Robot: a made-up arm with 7 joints.
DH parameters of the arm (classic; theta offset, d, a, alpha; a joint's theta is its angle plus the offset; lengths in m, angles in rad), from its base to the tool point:
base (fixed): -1.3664 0 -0.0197 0
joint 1: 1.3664 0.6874 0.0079 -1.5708
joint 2: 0 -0.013 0.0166 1.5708
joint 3: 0 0.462 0.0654 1.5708
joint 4: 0 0.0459 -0.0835 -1.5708
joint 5: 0 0.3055 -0.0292 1.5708
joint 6: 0 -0.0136 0.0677 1.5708
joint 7: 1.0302 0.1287 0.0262 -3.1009
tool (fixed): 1.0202 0.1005 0 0
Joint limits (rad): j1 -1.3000..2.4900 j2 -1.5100..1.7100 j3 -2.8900..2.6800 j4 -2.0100..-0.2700 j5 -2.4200..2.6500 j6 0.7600..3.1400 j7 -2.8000..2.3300
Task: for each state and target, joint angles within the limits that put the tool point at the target. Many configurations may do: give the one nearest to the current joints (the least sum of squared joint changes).
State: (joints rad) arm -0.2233 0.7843 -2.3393 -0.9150 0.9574 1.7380 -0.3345
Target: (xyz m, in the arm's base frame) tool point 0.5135 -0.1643 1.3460
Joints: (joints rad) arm -0.0487 0.9435 -2.3824 -0.7752 0.9517 1.7619 -0.3387
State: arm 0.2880 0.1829 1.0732 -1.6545 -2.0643 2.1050 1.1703
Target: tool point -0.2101 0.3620 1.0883
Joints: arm 0.6412 -0.2371 1.3459 -1.9817 -2.0960 2.1857 1.2013
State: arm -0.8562 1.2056 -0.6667 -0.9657 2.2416 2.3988 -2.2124
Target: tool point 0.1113 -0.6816 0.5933
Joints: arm -0.8410 1.2320 -0.6576 -1.5277 2.3964 2.5458 -2.1937
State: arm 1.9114 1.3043 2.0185 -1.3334 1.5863 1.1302 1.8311
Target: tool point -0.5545 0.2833 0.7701
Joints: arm 2.0029 1.5197 1.8327 -1.8326 1.5645 1.1079 1.7898
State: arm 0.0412 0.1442 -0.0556 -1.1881 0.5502 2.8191 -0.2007
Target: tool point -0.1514 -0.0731 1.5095
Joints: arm -0.1177 -0.5682 0.0316 -1.1025 0.5275 2.9353 -0.1690
